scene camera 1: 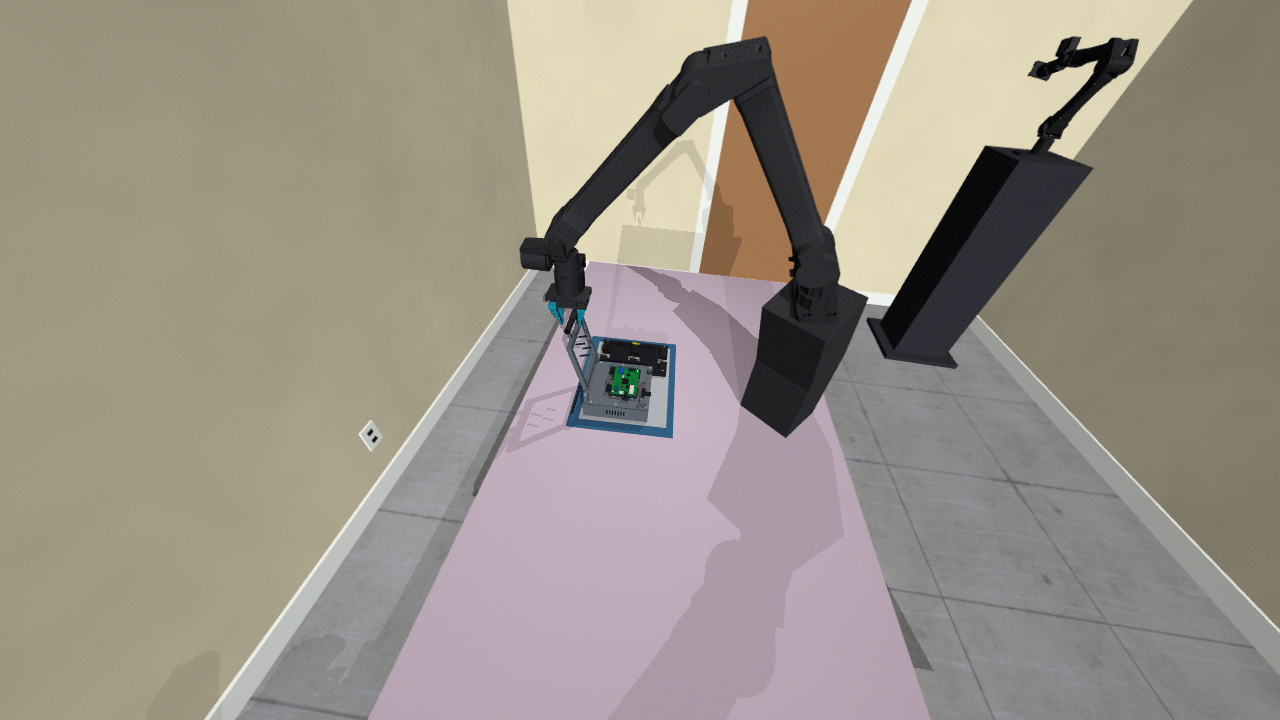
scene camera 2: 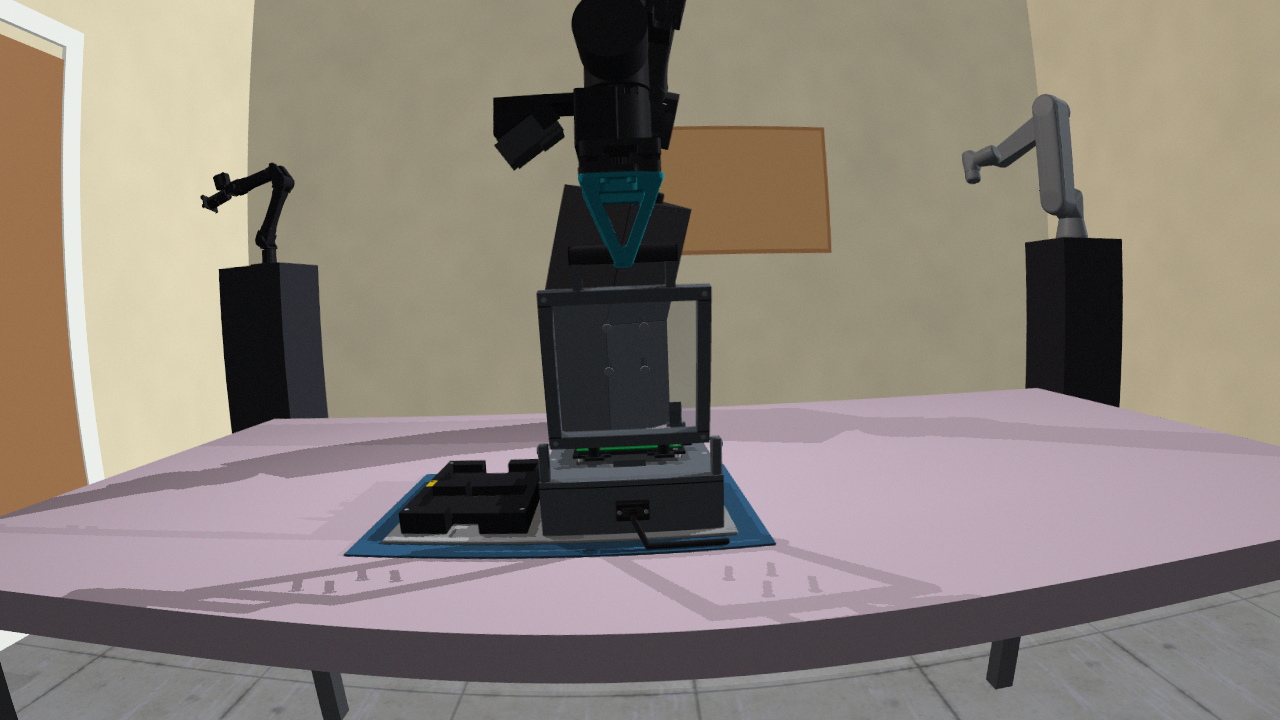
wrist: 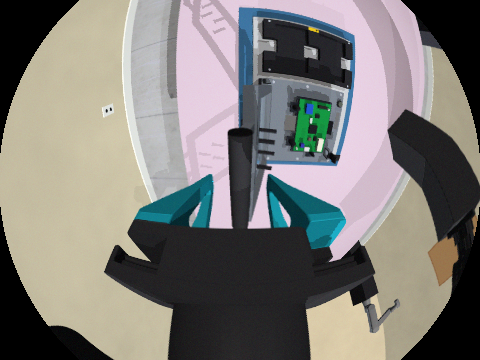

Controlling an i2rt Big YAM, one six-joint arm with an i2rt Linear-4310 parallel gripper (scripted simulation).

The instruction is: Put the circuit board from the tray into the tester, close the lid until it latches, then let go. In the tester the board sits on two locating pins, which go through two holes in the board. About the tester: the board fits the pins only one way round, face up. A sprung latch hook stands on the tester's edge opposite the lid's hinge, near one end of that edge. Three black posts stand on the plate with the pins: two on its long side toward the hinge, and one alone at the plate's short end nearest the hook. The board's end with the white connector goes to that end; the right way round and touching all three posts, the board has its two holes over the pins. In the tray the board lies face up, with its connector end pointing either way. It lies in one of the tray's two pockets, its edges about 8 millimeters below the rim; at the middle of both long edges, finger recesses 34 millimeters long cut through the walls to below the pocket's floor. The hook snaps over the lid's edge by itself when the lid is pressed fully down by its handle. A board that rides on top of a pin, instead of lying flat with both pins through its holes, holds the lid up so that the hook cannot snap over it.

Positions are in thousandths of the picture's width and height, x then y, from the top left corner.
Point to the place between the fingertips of the gripper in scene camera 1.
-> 446,451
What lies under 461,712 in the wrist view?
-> The gripper.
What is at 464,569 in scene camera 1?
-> A grey tester.
